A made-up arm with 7 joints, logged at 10 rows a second.
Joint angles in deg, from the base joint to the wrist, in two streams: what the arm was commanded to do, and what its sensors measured. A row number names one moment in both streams.
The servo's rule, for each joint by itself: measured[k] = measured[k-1] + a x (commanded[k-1-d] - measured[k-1]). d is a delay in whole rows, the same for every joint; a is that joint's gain. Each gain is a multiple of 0.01, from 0.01 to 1. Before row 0 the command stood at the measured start. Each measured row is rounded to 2 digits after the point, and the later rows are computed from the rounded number. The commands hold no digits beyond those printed.
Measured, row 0:
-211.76 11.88 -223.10 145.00 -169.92 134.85 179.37
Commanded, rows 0 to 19:
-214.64 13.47 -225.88 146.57 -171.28 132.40 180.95
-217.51 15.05 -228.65 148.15 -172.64 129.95 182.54
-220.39 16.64 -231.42 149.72 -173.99 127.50 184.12
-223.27 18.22 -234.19 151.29 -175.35 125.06 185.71
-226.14 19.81 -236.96 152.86 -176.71 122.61 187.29
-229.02 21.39 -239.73 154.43 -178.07 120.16 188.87
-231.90 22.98 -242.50 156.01 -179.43 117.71 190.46
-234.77 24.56 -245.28 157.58 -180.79 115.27 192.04
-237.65 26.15 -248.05 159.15 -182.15 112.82 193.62
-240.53 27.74 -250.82 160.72 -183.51 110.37 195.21
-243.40 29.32 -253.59 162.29 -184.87 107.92 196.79
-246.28 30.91 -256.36 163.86 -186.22 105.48 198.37
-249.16 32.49 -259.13 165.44 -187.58 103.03 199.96
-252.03 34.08 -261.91 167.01 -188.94 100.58 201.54
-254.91 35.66 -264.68 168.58 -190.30 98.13 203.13
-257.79 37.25 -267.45 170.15 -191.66 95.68 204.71
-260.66 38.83 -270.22 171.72 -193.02 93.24 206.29
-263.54 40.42 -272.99 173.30 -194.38 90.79 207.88
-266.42 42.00 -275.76 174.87 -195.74 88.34 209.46
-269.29 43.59 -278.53 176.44 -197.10 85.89 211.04
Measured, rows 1 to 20:
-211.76 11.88 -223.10 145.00 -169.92 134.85 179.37
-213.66 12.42 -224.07 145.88 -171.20 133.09 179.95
-216.20 13.31 -225.67 147.15 -172.55 130.83 180.91
-218.97 14.44 -227.68 148.59 -173.90 128.43 182.10
-221.81 15.73 -229.96 150.10 -175.26 126.00 183.44
-224.67 17.12 -232.41 151.65 -176.62 123.56 184.86
-227.54 18.57 -234.97 153.21 -177.98 121.11 186.34
-230.42 20.07 -237.61 154.78 -179.34 118.66 187.86
-233.29 21.60 -240.29 156.35 -180.70 116.22 189.41
-236.17 23.15 -243.01 157.92 -182.06 113.77 190.97
-239.05 24.71 -245.74 159.49 -183.42 111.32 192.54
-241.92 26.28 -248.49 161.06 -184.78 108.87 194.11
-244.80 27.85 -251.24 162.63 -186.13 106.43 195.69
-247.68 29.43 -254.00 164.20 -187.49 103.98 197.27
-250.55 31.01 -256.77 165.77 -188.85 101.53 198.85
-253.43 32.59 -259.54 167.34 -190.21 99.08 200.43
-256.31 34.17 -262.31 168.91 -191.57 96.63 202.01
-259.18 35.75 -265.08 170.48 -192.93 94.19 203.59
-262.06 37.34 -267.85 172.06 -194.29 91.74 205.18
-264.94 38.92 -270.62 173.63 -195.65 89.29 206.76
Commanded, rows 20 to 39:
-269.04 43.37 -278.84 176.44 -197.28 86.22 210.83
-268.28 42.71 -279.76 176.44 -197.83 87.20 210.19
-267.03 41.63 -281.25 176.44 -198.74 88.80 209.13
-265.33 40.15 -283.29 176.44 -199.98 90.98 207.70
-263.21 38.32 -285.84 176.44 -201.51 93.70 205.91
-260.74 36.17 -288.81 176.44 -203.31 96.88 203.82
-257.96 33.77 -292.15 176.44 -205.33 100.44 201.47
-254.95 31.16 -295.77 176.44 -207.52 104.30 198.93
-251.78 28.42 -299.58 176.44 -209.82 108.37 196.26
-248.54 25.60 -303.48 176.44 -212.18 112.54 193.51
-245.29 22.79 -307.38 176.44 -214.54 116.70 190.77
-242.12 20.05 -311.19 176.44 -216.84 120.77 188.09
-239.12 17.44 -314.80 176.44 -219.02 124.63 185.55
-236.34 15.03 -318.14 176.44 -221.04 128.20 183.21
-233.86 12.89 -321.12 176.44 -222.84 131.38 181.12
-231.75 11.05 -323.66 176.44 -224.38 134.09 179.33
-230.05 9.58 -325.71 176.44 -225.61 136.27 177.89
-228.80 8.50 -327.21 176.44 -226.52 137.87 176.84
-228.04 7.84 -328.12 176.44 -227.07 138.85 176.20
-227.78 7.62 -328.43 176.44 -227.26 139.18 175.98
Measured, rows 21 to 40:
-267.81 40.51 -273.39 175.20 -197.01 86.84 208.34
-268.62 41.48 -275.30 175.89 -197.26 86.39 209.26
-268.40 41.90 -276.86 176.20 -197.80 86.97 209.60
-267.50 41.81 -278.40 176.33 -198.68 88.29 209.43
-266.07 41.25 -280.11 176.39 -199.90 90.23 208.79
-264.18 40.25 -282.12 176.42 -201.41 92.73 207.72
-261.91 38.86 -284.46 176.43 -203.20 95.72 206.28
-259.30 37.13 -287.15 176.44 -205.20 99.12 204.50
-256.43 35.10 -290.17 176.44 -207.38 102.85 202.44
-253.36 32.83 -293.46 176.44 -209.67 106.82 200.15
-250.18 30.37 -296.97 176.44 -212.03 110.94 197.69
-246.95 27.79 -300.61 176.44 -214.39 115.09 195.13
-243.76 25.16 -304.31 176.44 -216.69 119.18 192.53
-240.70 22.54 -307.98 176.44 -218.88 123.10 189.95
-237.82 19.99 -311.54 176.44 -220.91 126.77 187.46
-235.21 17.58 -314.89 176.44 -222.72 130.09 185.11
-232.93 15.36 -317.96 176.44 -224.28 132.97 182.97
-231.03 13.39 -320.67 176.44 -225.53 135.35 181.09
-229.56 11.73 -322.96 176.44 -226.46 137.16 179.52
-228.56 10.41 -324.77 176.44 -227.03 138.38 178.29

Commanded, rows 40 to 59:
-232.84 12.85 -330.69 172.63 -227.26 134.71 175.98
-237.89 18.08 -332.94 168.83 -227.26 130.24 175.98
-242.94 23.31 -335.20 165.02 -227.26 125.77 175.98
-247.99 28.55 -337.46 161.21 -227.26 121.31 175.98
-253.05 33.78 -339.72 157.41 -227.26 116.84 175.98
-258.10 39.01 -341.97 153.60 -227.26 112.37 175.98
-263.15 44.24 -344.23 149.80 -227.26 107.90 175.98
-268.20 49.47 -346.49 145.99 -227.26 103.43 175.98
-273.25 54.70 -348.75 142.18 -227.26 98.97 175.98
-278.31 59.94 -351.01 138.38 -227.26 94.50 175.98
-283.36 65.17 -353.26 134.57 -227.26 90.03 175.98
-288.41 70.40 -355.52 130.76 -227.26 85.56 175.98
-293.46 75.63 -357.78 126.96 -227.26 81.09 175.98
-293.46 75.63 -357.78 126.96 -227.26 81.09 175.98
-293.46 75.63 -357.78 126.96 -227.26 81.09 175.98
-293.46 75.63 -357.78 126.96 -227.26 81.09 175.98
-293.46 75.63 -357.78 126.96 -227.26 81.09 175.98
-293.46 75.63 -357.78 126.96 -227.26 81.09 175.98
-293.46 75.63 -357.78 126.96 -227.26 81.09 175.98
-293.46 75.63 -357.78 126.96 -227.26 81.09 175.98
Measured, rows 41 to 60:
-228.05 9.46 -326.05 176.44 -227.25 138.96 177.44
-231.21 10.61 -327.67 174.31 -227.26 135.90 176.90
-235.62 13.15 -329.51 171.24 -227.26 131.82 176.56
-240.45 16.60 -331.50 167.76 -227.26 127.46 176.35
-245.43 20.66 -333.59 164.09 -227.26 123.03 176.21
-250.46 25.12 -335.74 160.35 -227.26 118.57 176.12
-255.50 29.84 -337.92 156.57 -227.26 114.11 176.07
-260.55 34.74 -340.13 152.78 -227.26 109.64 176.04
-265.60 39.75 -342.36 148.98 -227.26 105.17 176.02
-270.65 44.83 -344.60 145.17 -227.26 100.71 176.01
-275.71 49.97 -346.84 141.37 -227.26 96.24 176.00
-280.76 55.14 -349.09 137.56 -227.26 91.77 175.99
-285.81 60.33 -351.34 133.75 -227.26 87.30 175.99
-290.86 65.53 -353.59 129.95 -227.26 82.83 175.99
-292.58 68.96 -355.06 128.28 -227.26 81.58 175.99
-293.16 71.23 -356.01 127.54 -227.26 81.23 175.99
-293.36 72.73 -356.63 127.22 -227.26 81.13 175.99
-293.43 73.72 -357.03 127.07 -227.26 81.10 175.99
-293.45 74.37 -357.29 127.01 -227.26 81.09 175.99
-293.46 74.80 -357.46 126.98 -227.26 81.09 175.99

